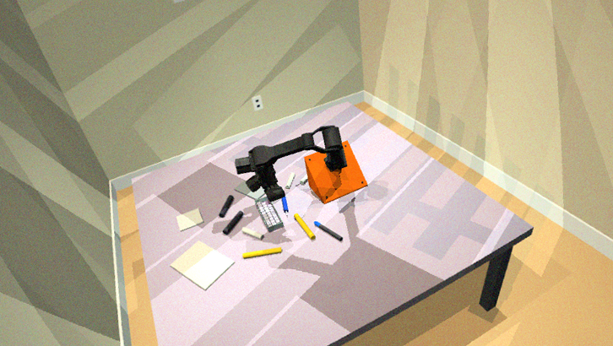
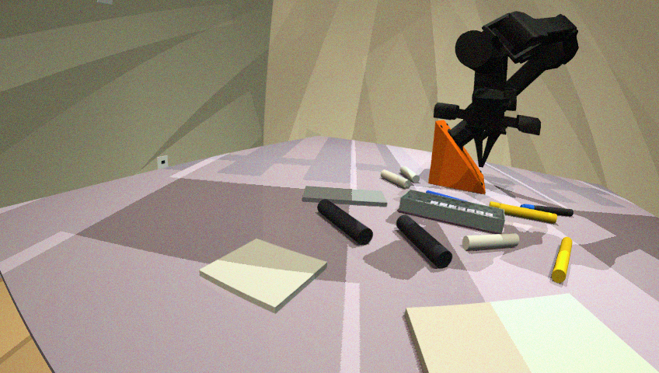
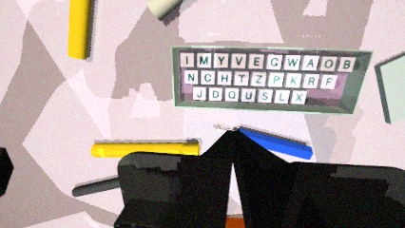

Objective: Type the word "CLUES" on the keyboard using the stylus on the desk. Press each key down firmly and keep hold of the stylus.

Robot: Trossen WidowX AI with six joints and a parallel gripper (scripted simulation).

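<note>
Now: the short blue pen 9 cm below my gripper tip, 5 cm behind it and 2 cm to the right of it. From my gripper tip the other things lie so: blue-capped black pen (16 cm to the left, 12 cm behind, 9 cm below); grey-green slab (24 cm to the right, 9 cm below, 2 cm ahead); tan sheet (34 cm ahead, 9 cm below, 5 cm to the left).
</note>
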